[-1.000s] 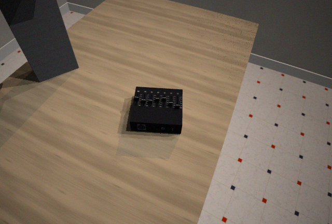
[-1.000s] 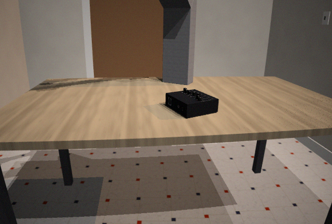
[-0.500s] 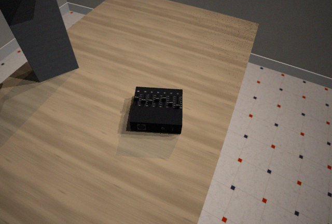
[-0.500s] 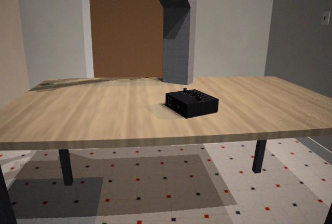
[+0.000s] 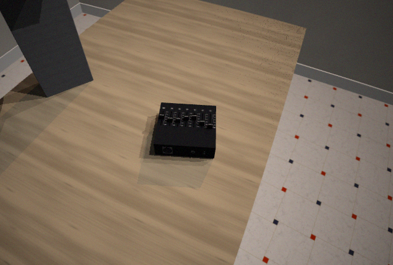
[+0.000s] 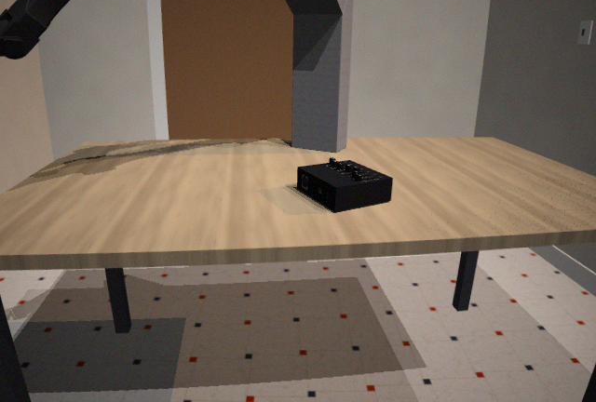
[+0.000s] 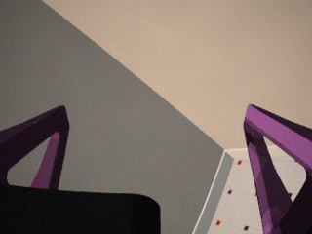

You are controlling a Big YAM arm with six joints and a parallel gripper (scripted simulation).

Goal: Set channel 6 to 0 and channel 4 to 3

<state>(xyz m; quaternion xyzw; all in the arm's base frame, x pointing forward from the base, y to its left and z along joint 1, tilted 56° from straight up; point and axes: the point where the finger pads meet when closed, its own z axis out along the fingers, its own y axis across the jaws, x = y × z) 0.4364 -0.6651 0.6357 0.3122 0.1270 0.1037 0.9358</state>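
The channel 4 cap is 4 cm behind my hand, 88 cm to the left of it and 27 cm below it. The rest, counted from my hand: channel 1 cap 3 cm ahead, 88 cm to the left, 27 cm below; then channel 5 cap 6 cm behind, 87 cm to the left, 27 cm below; then channel 6 cap 8 cm behind, 87 cm to the left, 27 cm below.
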